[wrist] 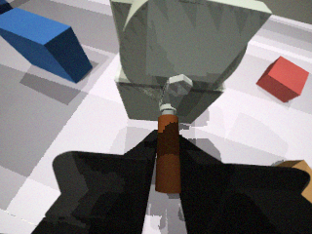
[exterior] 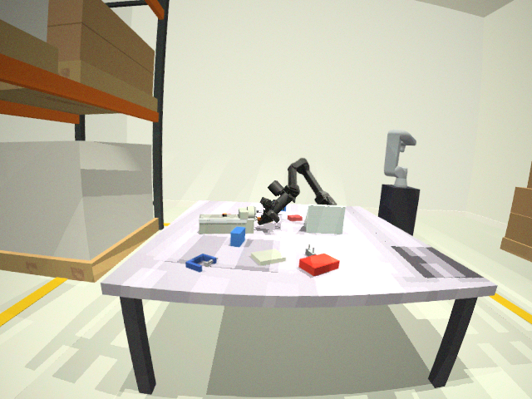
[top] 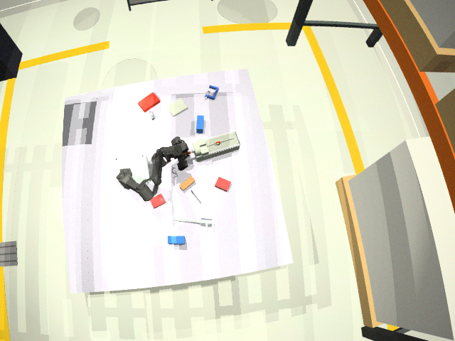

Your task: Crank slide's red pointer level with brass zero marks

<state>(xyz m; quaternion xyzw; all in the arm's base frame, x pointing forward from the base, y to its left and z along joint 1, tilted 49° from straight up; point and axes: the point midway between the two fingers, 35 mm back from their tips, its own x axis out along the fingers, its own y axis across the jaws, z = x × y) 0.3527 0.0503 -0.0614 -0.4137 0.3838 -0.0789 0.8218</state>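
The crank is 4 cm above my gripper tip. The rest, counted from my gripper tip: red pointer: 17 cm ahead, 5 cm above, 4 cm to the left; then orange-brown crank handle: 3 cm above, 2 cm behind; then brown block: 17 cm to the right, 3 cm behind, 2 cm below.
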